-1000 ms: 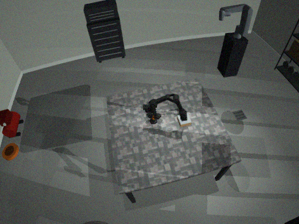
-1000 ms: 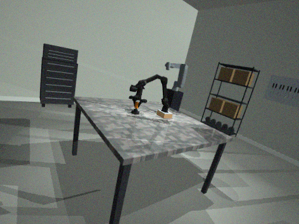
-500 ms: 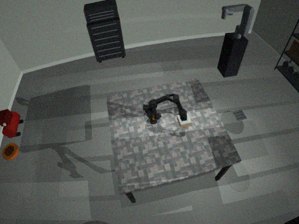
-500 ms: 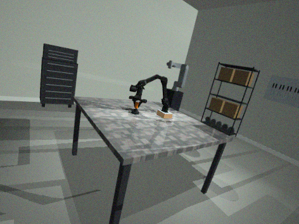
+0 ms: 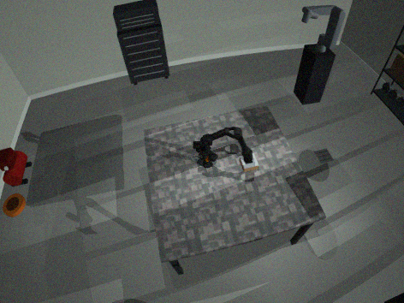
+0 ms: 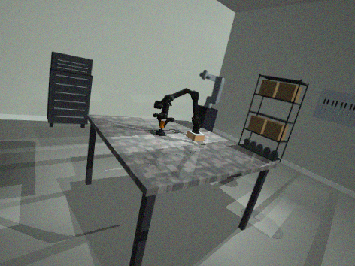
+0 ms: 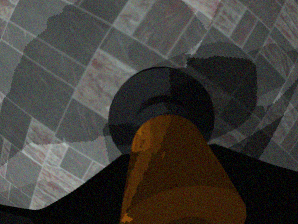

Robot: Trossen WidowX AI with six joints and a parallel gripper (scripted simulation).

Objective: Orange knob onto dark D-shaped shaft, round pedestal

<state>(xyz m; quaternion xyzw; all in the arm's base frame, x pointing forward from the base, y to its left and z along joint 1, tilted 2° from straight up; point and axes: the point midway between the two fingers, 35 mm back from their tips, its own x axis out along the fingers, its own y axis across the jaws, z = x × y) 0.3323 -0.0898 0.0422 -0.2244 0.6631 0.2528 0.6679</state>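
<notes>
My gripper tip is 20 mm below the orange knob. Also, from my gripper tip: pedestal 40 mm below.
</notes>
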